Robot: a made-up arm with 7 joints. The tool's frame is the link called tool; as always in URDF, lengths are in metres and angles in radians. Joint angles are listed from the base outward.
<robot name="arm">
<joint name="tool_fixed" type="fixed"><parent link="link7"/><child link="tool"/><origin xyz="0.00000 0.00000 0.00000" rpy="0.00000 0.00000 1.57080"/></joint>
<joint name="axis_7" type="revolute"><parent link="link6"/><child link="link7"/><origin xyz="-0.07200 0.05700 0.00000" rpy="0.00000 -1.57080 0.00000"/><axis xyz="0 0 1"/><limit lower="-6.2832" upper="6.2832"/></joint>
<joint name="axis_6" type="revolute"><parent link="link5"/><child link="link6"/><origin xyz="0.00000 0.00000 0.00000" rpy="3.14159 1.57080 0.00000"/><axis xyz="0 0 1"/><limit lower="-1.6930" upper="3.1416"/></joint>
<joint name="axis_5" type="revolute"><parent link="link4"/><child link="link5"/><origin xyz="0.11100 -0.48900 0.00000" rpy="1.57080 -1.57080 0.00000"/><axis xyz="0 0 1"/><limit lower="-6.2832" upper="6.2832"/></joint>
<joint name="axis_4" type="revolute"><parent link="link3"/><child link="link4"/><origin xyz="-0.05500 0.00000 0.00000" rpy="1.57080 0.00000 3.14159"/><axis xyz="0 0 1"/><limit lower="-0.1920" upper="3.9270"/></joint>
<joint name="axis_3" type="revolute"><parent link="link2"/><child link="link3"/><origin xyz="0.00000 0.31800 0.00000" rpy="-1.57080 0.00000 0.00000"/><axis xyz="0 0 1"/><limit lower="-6.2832" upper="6.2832"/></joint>
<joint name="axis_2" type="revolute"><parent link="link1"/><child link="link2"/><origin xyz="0.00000 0.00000 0.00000" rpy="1.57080 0.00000 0.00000"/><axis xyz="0 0 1"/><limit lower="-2.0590" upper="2.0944"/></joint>
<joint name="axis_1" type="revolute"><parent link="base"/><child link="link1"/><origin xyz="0.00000 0.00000 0.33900" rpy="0.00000 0.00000 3.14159"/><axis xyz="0 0 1"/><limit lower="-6.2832" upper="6.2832"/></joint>
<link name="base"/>
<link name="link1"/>
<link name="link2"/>
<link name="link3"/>
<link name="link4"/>
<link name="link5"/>
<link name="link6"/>
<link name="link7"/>
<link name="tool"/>
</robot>
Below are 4 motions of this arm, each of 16 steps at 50 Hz.
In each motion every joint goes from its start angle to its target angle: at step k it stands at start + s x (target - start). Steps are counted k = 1, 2, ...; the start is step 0. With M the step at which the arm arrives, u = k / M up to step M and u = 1 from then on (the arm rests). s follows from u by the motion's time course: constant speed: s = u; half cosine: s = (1 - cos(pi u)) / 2; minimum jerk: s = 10 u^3 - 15 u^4 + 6 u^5.
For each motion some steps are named. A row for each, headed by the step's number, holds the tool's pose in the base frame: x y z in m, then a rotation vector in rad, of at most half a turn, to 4 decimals.
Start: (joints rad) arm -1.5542 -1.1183 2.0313 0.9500 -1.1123 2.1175 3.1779
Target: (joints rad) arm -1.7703 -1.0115 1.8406 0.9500 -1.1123 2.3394 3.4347
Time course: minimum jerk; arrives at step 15
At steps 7, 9, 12, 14, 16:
7: 0.4997 0.0906 0.2888 -0.3220 -0.6524 2.2690
9: 0.5032 0.0556 0.3147 -0.4584 -0.6311 2.2301
12: 0.5030 0.0176 0.3413 -0.5968 -0.5915 2.1822
14: 0.5025 0.0095 0.3468 -0.6252 -0.5809 2.1712
16: 0.5024 0.0091 0.3471 -0.6266 -0.5803 2.1706

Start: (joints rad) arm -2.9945 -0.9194 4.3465 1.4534 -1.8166 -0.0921 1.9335
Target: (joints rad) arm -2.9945 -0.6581 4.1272 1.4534 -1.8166 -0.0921 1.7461
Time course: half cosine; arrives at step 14
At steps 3, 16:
3: 0.2911 0.6445 0.4194 -1.8110 -0.5910 -0.3380
16: 0.3570 0.6079 0.4368 -1.8849 -0.8323 -0.7494

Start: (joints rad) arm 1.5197 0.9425 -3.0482 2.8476 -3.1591 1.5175 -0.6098
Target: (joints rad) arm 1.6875 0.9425 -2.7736 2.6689 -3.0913 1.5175 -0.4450
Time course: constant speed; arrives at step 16
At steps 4, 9, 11, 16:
4: 0.0173 0.6855 0.9201 -1.0953 -2.0298 -1.0334
9: -0.0056 0.6668 0.9438 -1.0170 -1.9228 -0.9326
11: -0.0128 0.6592 0.9525 -0.9879 -1.8806 -0.8892
16: -0.0257 0.6405 0.9724 -0.9205 -1.7766 -0.7739

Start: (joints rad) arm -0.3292 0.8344 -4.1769 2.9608 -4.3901 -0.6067 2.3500
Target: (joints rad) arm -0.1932 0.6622 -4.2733 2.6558 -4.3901 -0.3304 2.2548
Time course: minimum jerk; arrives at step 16
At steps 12, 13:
12: 0.5425 0.1151 1.0063 1.0788 0.8963 2.6598
13: 0.5335 0.1289 1.0119 1.0356 0.9126 2.6659

